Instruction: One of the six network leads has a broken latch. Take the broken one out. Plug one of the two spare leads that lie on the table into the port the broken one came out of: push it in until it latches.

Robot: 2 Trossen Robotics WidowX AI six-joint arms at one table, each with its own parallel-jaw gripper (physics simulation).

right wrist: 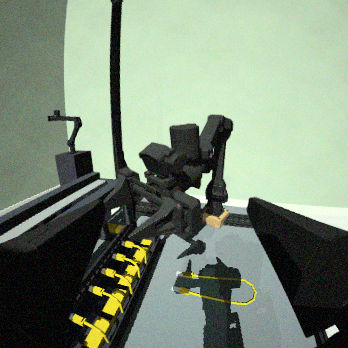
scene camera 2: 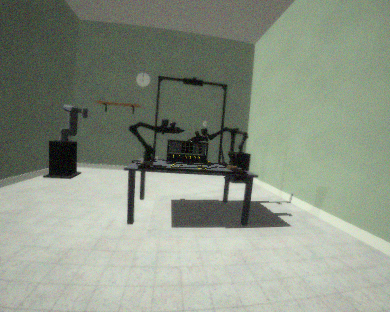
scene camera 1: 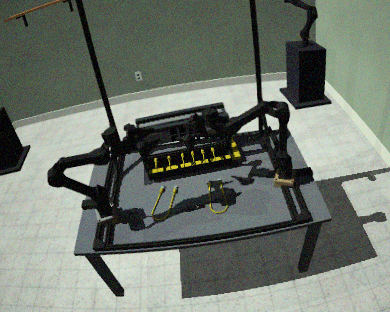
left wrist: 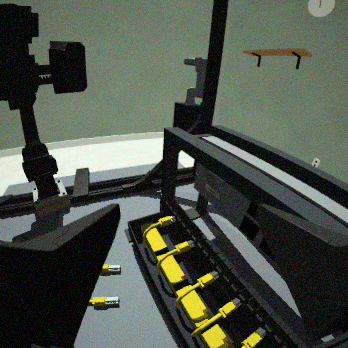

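Seen in the pictures: left gripper, fingertip midpoint: (right wrist: 111, 222) (scene camera 2: 188, 140) (scene camera 1: 179, 132) (left wrist: 189, 211); right gripper, fingertip midpoint: (right wrist: 177, 205) (scene camera 2: 182, 130) (scene camera 1: 156, 133); left arm's base, origin of the base link: (right wrist: 214, 211) (scene camera 2: 232, 165) (scene camera 1: 285, 174); right arm's base, origin of the base link: (scene camera 2: 147, 161) (scene camera 1: 105, 212) (left wrist: 48, 191).
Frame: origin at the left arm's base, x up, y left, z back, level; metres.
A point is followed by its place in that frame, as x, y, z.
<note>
Several yellow network leads (scene camera 1: 192, 158) @(0.041, 0.013, -0.478) (left wrist: 206, 280) @(0.053, 0.007, -0.537) (right wrist: 109, 272) @(0.050, -0.015, -0.497) stand in a row along the black port unit. No broken latch can be made out. One spare lead (scene camera 1: 161, 219) @(-0.038, 0.376, -0.512) lies as a U on the table, left of the other spare lead (scene camera 1: 218, 212) @(-0.037, 0.270, -0.268) (right wrist: 255, 292) @(-0.036, 0.269, -0.264). Spare plugs (left wrist: 105, 301) @(-0.033, 0.175, -0.523) also show in the left wrist view beside the left finger. My left gripper (left wrist: 189, 211) @(0.232, 0.061, -0.502) is open and empty, above the row, its fingers apart on both sides. My right gripper is open and empty, raised near the left end of the unit. Tips are unclear in the scene views.
A dark rack frame (scene camera 1: 180, 107) @(0.224, -0.158, -0.585) (left wrist: 240, 175) @(0.219, -0.003, -0.573) rises behind the port unit. A light wooden block (scene camera 1: 284, 180) @(0.000, 0.040, 0.002) (right wrist: 216, 218) @(-0.003, 0.031, -0.043) sits at the left arm's base, on the right of the scene picture. Dark rails border the table, and tall posts (scene camera 1: 257, 65) @(0.405, -0.386, -0.205) (right wrist: 116, 90) @(0.515, -0.383, -0.209) stand behind it.
</note>
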